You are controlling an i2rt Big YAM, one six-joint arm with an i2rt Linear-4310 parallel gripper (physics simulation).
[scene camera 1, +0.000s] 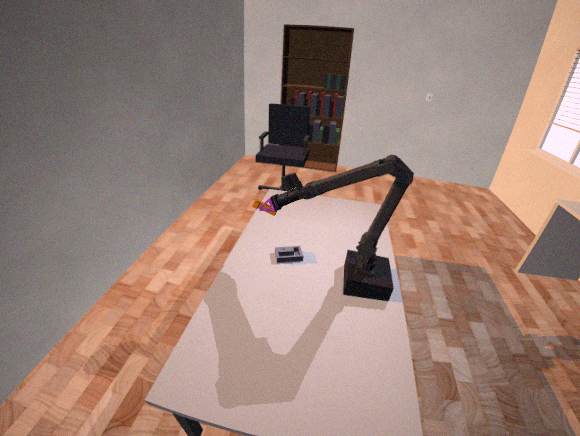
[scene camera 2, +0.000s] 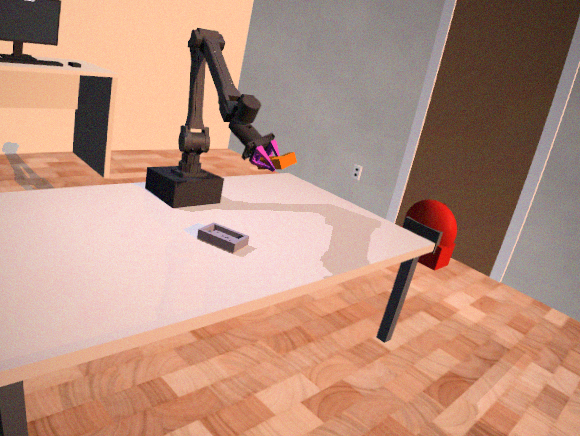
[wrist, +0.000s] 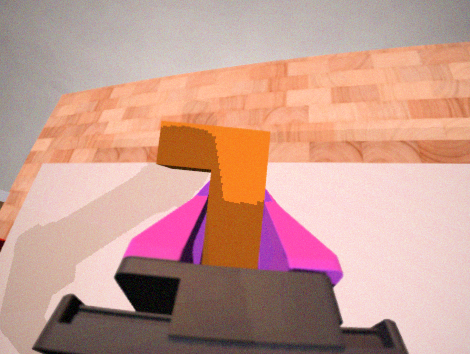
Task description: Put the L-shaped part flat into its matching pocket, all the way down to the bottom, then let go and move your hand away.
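Where they show: gripper, between the fingertips: (scene camera 1: 260,208) (scene camera 2: 278,168) (wrist: 235,188); arm's base, origin of its link: (scene camera 1: 364,266) (scene camera 2: 188,174).
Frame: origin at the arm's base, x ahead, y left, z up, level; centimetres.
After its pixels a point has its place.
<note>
The orange L-shaped part (scene camera 1: 256,204) @(z 24.1, x 54.1, y 2.2 cm) (scene camera 2: 288,160) @(z 23.1, x 56.0, y -0.2 cm) (wrist: 243,165) @(z 23.2, x 54.0, y -2.6 cm) is held by its long leg, with the short leg pointing left at the far end in the wrist view. My gripper (scene camera 1: 263,207) @(z 19.9, x 53.6, y -1.3 cm) (scene camera 2: 275,161) @(z 19.9, x 53.6, y -1.3 cm) (wrist: 235,188) @(z 19.9, x 53.6, y -1.3 cm), with pink and purple fingers, is shut on it and is raised in the air, angled outward. The small grey box with the pocket (scene camera 1: 289,259) @(z -7.9, x 37.9, y -2.4 cm) (scene camera 2: 215,241) @(z -8.0, x 41.5, y -10.6 cm) sits on the table, apart from and lower than the part. Its recess shows from above in both scene views. The box does not show in the wrist view. The fingers cover the sides of the long leg.
The black arm base (scene camera 1: 367,286) @(z -2.1, x -2.5, y 10.8 cm) (scene camera 2: 182,192) @(z -3.8, x 9.2, y -6.7 cm) stands on the white table (scene camera 1: 360,350) @(z -9.8, x -3.4, y 39.2 cm) (scene camera 2: 125,275) @(z -9.8, x 50.8, y -43.3 cm), to the right of the box in scene camera 1. A black office chair (scene camera 1: 282,154) stands beyond the table's far end. A red rounded object (scene camera 2: 435,220) is beyond a table corner.
</note>
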